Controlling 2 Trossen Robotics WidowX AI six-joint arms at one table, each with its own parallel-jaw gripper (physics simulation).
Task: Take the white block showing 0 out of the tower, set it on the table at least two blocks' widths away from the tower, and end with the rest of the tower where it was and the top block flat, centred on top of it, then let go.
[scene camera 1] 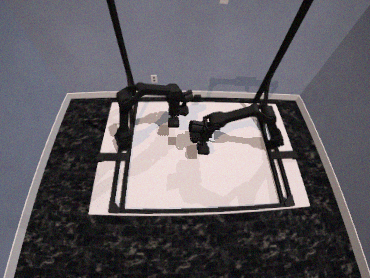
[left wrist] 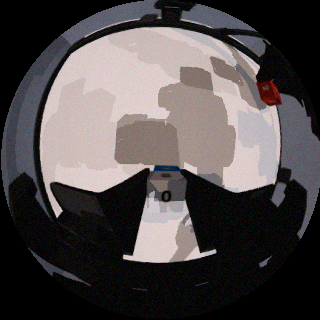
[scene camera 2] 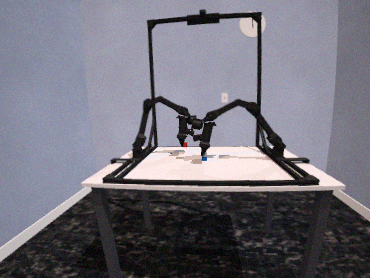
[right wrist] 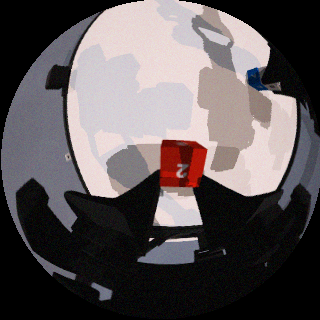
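Pixels of known places: left gripper, fingertip midpoint: (scene camera 1: 197,145) (left wrist: 164,172) (scene camera 2: 201,155) (right wrist: 267,86); right gripper, fingertip midpoint: (left wrist: 262,84) (scene camera 2: 182,146) (right wrist: 176,173); left arm's base at its link origin: (scene camera 1: 272,144) (scene camera 2: 277,156); right arm's base at its link origin: (scene camera 1: 124,145) (scene camera 2: 138,156) (right wrist: 203,232).
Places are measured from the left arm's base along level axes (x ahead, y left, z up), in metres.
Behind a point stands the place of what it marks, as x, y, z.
The white block (left wrist: 166,196) {0.468, 0.006, 0.038} (right wrist: 271,86) {0.483, 0.008, 0.024} shows a 0 in the left wrist view. It sits on the blue block (scene camera 2: 204,159) {0.466, 0.019, -0.011} (left wrist: 167,168) {0.484, 0.002, 0.001} (right wrist: 255,79) {0.478, -0.013, 0.002}, which stands on the table. My left gripper (scene camera 1: 203,149) {0.483, 0.006, 0.015} (left wrist: 164,172) {0.483, 0.006, 0.015} is shut on the white block, a fingertip at each side. My right gripper (scene camera 1: 173,121) {0.627, -0.146, 0.039} (right wrist: 176,173) {0.627, -0.146, 0.039} is shut on the red block (scene camera 2: 185,144) {0.602, -0.130, 0.055} (left wrist: 270,93) {0.595, -0.131, 0.056} (right wrist: 181,162) {0.602, -0.148, 0.062}, which shows a 2. It holds the red block above the table, to the left of and behind the blue block in scene camera 2. The left gripper hides the white block in scene camera 2.
The white table (scene camera 1: 240,175) {0.241, 0.186, -0.019} (scene camera 2: 240,172) {0.278, 0.218, -0.019} has a black frame (scene camera 1: 200,208) {0.488, 0.361, 0.001} (scene camera 2: 210,182) {0.438, 0.378, -0.002} along its edges. The two arms reach in from opposite sides, and their grippers are close to each other near the middle. Shadows of the arms lie across the table top.
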